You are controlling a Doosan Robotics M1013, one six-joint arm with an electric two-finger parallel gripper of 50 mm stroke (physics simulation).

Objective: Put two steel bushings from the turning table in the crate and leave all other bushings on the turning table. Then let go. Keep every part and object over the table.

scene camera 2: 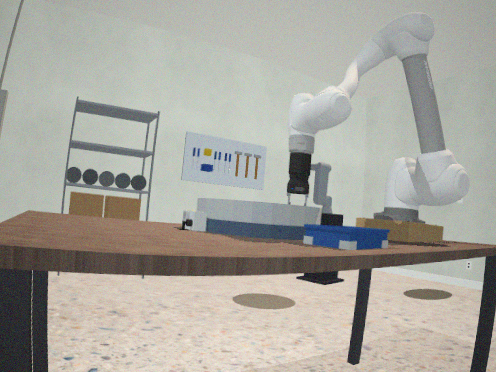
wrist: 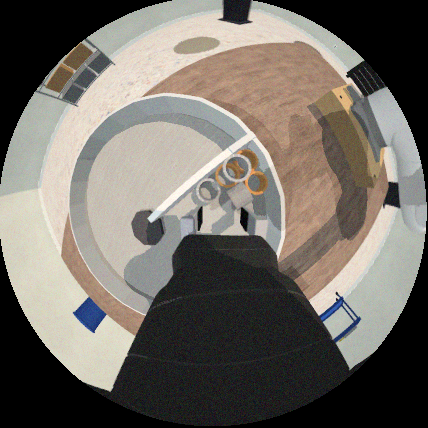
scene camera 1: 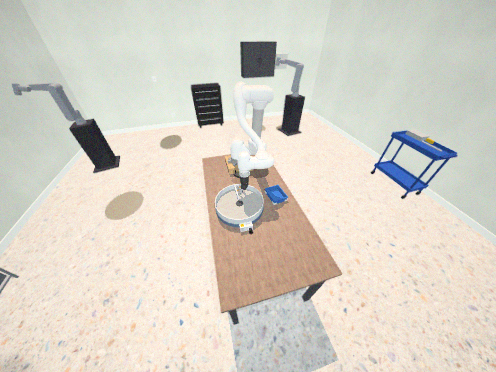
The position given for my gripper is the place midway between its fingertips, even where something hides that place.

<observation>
I see my gripper (scene camera 2: 296, 212).
My gripper is seen too in the wrist view (wrist: 221, 214).
</observation>
